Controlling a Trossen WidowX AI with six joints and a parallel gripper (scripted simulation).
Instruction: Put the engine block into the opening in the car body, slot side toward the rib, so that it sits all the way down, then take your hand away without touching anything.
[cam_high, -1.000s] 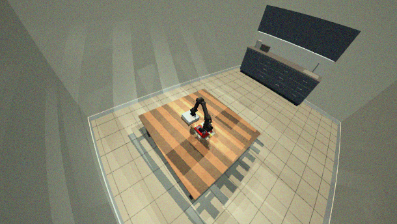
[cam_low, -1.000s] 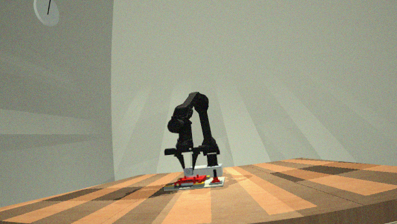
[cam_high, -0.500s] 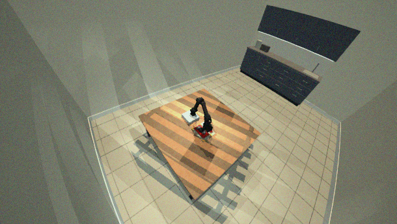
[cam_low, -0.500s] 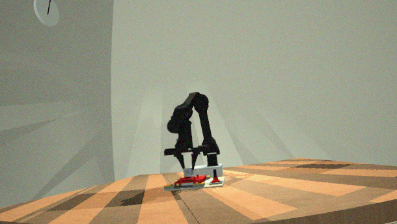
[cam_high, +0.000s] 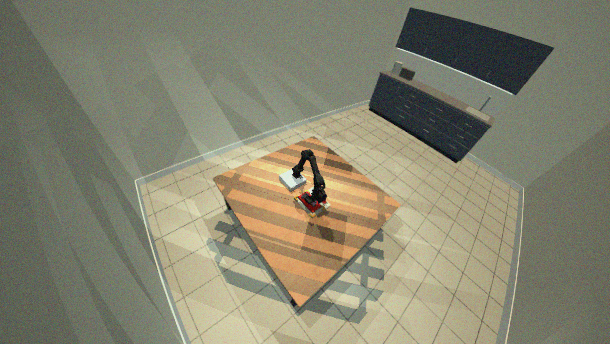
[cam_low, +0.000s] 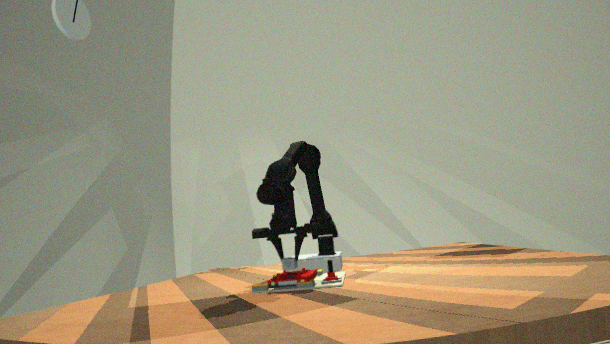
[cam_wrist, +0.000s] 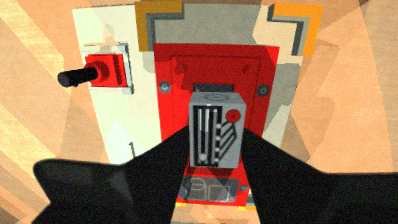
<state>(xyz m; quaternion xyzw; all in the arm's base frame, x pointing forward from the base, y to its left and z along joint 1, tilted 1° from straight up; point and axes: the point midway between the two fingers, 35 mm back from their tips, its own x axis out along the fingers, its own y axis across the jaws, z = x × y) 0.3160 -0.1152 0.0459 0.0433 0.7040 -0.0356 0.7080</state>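
Now: gripper tip 10 mm above the grey engine block.
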